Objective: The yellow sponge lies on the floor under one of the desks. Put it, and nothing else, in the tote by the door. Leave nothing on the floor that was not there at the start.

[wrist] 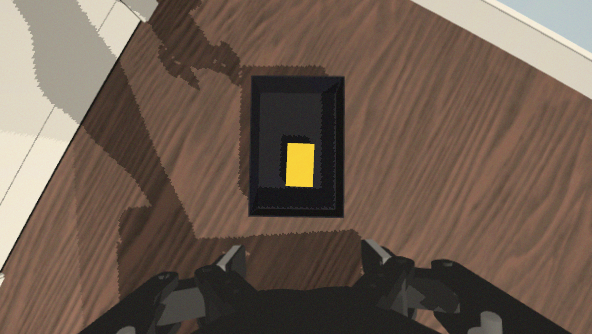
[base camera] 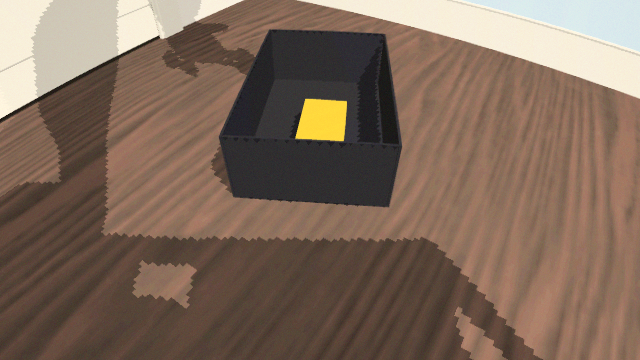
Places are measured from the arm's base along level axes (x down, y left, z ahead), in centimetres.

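Pixels of known places: gripper, fingertip midpoint: (wrist: pixel 303 256).
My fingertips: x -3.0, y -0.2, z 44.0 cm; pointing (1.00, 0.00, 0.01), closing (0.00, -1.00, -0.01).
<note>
Behind a point stands the place of what it marks.
The yellow sponge (base camera: pixel 322 120) {x 34.9, y -0.5, z 51.7 cm} (wrist: pixel 300 165) {x 34.9, y -0.7, z 51.8 cm} lies flat on the bottom of the black tote, nearer its front end and a little right of its middle. The tote (base camera: pixel 312 172) {x 34.4, y 0.6, z 40.9 cm} (wrist: pixel 254 145) {x 33.4, y 9.5, z 57.0 cm} stands upright on the wooden floor. My gripper (wrist: pixel 303 256) {x -3.0, y -0.2, z 44.0 cm} is open and empty. It hangs high above the floor, and its fingertips show below the tote's near edge in the wrist view. The gripper itself does not show in the base camera view; a shadow of the arm falls on the floor and the wall at the left.
A cream wall or door (base camera: pixel 20 55) {x 29.9, y 55.4, z 67.1 cm} (wrist: pixel 30 165) {x 32.8, y 62.7, z 55.7 cm} stands to the left of the tote. A pale baseboard (base camera: pixel 500 30) {x 34.8, y -41.1, z 88.2 cm} (wrist: pixel 525 35) {x 33.4, y -55.5, z 79.0 cm} runs behind and to the right, below a light blue wall (base camera: pixel 590 20) {x 27.7, y -56.3, z 80.1 cm} (wrist: pixel 565 20) {x 27.6, y -58.5, z 78.7 cm}. Wooden floor (base camera: pixel 500 150) {x 39.7, y -28.2, z 51.6 cm} (wrist: pixel 450 150) {x 39.7, y -39.0, z 53.5 cm} lies around the tote.
</note>
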